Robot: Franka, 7 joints.
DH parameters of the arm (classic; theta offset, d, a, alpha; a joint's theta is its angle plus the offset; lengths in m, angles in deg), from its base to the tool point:
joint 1: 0 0.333 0 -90
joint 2: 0 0 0 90
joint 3: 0 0.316 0.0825 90
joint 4: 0 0 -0.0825 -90
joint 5: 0 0.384 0 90
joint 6: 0 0 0.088 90
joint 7: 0 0.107 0 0
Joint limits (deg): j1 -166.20..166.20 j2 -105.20..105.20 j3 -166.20..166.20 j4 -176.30..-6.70 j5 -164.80..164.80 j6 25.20..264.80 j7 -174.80..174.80
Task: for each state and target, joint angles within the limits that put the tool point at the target. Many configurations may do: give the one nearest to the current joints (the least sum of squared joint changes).
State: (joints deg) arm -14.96 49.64 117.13 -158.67 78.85 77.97 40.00
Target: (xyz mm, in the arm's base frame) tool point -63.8 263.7 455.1
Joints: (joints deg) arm -28.19 56.62 108.90 -162.92 75.01 71.42 40.00
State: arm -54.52 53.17 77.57 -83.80 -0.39 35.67 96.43
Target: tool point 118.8 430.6 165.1
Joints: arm 7.42 85.08 67.14 -105.27 -3.29 55.58 96.43
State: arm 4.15 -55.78 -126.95 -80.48 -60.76 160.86 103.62
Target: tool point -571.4 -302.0 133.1
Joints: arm -11.75 -55.05 -140.79 -103.50 -62.44 157.31 103.62
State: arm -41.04 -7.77 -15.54 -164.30 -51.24 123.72 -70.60
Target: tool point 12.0 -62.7 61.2
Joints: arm -43.22 33.55 -7.16 -175.35 -51.00 133.58 -70.60
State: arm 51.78 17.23 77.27 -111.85 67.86 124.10 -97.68
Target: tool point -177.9 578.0 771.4
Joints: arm 38.64 7.68 70.95 -81.33 69.32 126.71 -97.68
